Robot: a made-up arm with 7 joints.
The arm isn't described. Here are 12 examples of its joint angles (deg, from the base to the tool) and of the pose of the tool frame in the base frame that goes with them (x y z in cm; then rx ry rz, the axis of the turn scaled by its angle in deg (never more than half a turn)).
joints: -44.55 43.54 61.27 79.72 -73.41 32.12 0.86
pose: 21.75 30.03 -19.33 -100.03 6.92 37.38
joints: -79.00 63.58 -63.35 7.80 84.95 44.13 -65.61
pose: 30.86 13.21 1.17 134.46 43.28 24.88
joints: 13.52 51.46 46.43 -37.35 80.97 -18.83 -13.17
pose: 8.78 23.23 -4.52 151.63 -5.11 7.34
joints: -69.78 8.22 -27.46 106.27 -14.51 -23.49 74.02
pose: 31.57 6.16 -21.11 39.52 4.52 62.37
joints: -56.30 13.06 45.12 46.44 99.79 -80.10 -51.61
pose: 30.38 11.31 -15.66 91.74 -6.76 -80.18
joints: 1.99 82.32 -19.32 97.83 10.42 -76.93 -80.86
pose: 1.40 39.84 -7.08 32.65 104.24 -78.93
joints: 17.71 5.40 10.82 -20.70 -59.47 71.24 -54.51
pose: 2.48 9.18 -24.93 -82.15 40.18 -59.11
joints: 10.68 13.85 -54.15 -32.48 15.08 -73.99 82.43
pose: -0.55 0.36 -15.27 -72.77 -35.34 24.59
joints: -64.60 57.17 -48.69 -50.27 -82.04 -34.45 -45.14
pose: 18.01 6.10 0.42 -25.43 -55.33 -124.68
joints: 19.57 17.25 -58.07 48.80 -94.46 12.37 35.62
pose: -15.15 6.36 -32.72 -13.11 125.32 41.02
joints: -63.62 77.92 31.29 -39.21 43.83 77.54 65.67
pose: 9.03 21.94 14.29 1.89 -71.50 156.93
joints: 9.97 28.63 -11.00 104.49 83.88 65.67 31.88
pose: -13.54 26.59 -24.44 -128.44 -76.77 41.91
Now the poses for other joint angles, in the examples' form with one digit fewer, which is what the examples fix.
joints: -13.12 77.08 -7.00 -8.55 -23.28 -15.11 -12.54
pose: 19.1 23.1 -6.4 51.9 -8.7 -34.0
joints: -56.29 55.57 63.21 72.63 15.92 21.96 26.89
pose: 21.8 35.7 -9.8 -7.8 29.7 82.5
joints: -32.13 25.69 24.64 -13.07 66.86 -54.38 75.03
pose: 21.7 14.6 -9.3 42.0 -115.0 39.1
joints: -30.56 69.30 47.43 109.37 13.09 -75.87 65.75
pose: 10.1 37.5 -10.7 36.2 -36.5 106.2
